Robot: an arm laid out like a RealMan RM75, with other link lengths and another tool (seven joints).
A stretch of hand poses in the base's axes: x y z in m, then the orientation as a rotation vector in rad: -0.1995 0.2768 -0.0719 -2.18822 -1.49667 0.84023; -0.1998 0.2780 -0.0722 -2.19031 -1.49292 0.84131; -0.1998 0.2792 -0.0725 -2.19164 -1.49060 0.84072; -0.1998 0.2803 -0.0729 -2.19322 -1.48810 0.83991; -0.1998 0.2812 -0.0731 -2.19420 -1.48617 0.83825; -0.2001 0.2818 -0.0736 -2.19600 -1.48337 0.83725; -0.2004 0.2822 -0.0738 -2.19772 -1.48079 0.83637; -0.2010 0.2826 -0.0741 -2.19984 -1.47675 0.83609; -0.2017 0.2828 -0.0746 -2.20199 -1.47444 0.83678; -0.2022 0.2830 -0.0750 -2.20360 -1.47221 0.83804; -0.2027 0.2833 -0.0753 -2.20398 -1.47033 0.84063; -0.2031 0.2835 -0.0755 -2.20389 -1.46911 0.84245; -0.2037 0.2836 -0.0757 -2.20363 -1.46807 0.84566; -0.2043 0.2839 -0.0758 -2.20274 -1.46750 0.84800; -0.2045 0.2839 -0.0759 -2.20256 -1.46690 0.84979; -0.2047 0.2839 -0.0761 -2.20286 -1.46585 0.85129; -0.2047 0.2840 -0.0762 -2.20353 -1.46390 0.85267; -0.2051 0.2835 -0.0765 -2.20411 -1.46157 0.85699
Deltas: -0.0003 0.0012 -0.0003 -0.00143 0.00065 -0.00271; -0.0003 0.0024 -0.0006 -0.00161 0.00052 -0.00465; -0.0003 0.0035 -0.0010 -0.00180 0.00022 -0.00681; -0.0003 0.0044 -0.0012 -0.00118 -0.00030 -0.00865; -0.0006 0.0050 -0.0017 -0.00137 -0.00069 -0.01108; -0.0009 0.0054 -0.0019 -0.00161 -0.00108 -0.01333; -0.0015 0.0058 -0.0022 -0.00224 -0.00090 -0.01652; -0.0022 0.0060 -0.0027 -0.00373 -0.00100 -0.01832; -0.0027 0.0062 -0.0031 -0.00520 -0.00059 -0.01986; -0.0032 0.0065 -0.0034 -0.00667 0.00094 -0.02068; -0.0036 0.0067 -0.0036 -0.00749 0.00219 -0.02113; -0.0042 0.0068 -0.0038 -0.00902 0.00403 -0.02113; -0.0048 0.0071 -0.0039 -0.00971 0.00571 -0.02089; -0.0050 0.0071 -0.0040 -0.01054 0.00677 -0.02090; -0.0052 0.0071 -0.0042 -0.01146 0.00759 -0.02136; -0.0052 0.0072 -0.0043 -0.01242 0.00849 -0.02253; -0.0056 0.0067 -0.0046 -0.01499 0.01077 -0.02332
